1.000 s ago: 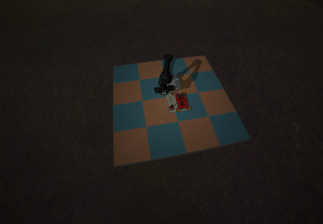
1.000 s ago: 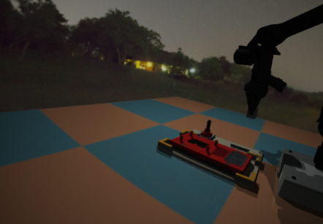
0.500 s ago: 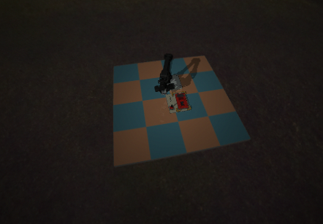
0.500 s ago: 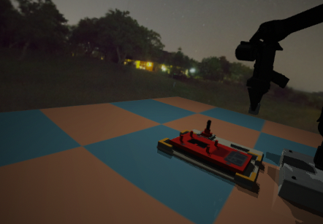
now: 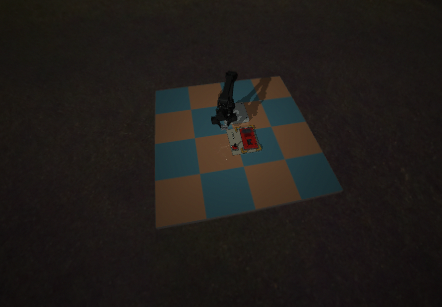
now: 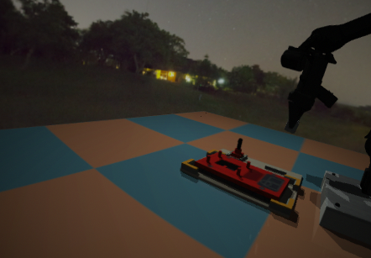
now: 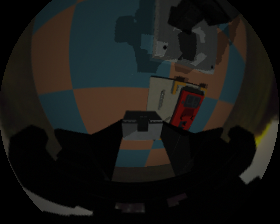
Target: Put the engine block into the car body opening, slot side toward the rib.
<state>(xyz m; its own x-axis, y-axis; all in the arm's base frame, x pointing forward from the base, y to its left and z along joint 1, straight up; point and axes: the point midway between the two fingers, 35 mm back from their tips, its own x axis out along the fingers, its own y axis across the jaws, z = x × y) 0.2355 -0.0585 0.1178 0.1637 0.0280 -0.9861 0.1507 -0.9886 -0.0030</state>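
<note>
Now: the black upright post 12 cm ahead of my gripper tip, 8 cm to the left of it and 9 cm below it. The rest, counted from my gripper tip: dark square block 1 cm above.
</note>
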